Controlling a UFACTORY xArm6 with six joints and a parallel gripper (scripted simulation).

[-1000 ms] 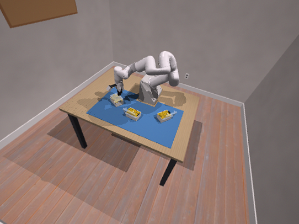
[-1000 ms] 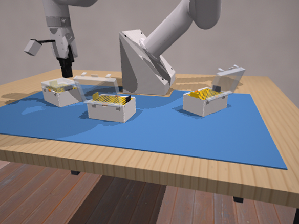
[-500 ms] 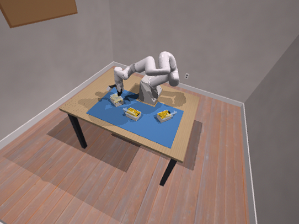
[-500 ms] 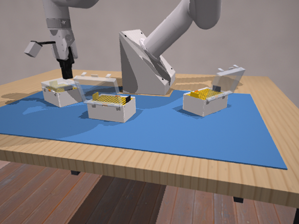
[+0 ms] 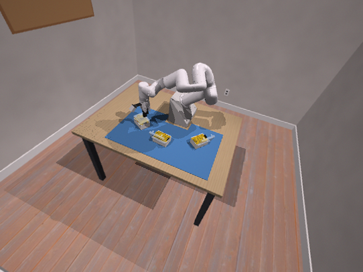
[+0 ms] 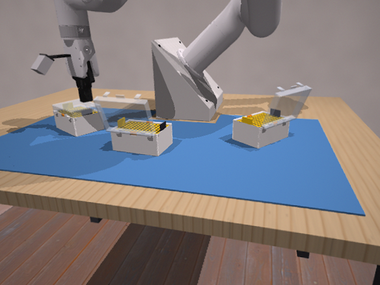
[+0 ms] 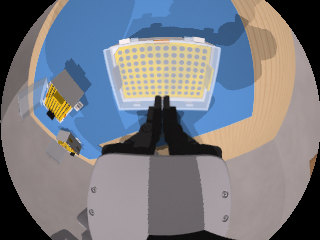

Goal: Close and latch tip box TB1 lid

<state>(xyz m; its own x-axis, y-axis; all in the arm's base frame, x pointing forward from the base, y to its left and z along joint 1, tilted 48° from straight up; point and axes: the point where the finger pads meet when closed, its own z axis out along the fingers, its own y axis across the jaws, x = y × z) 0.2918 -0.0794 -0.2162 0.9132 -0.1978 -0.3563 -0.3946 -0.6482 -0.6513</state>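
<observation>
My hand is 2 cm past the TB1 label tape strip, 1 cm to the right of it and 9 cm above it.
</observation>
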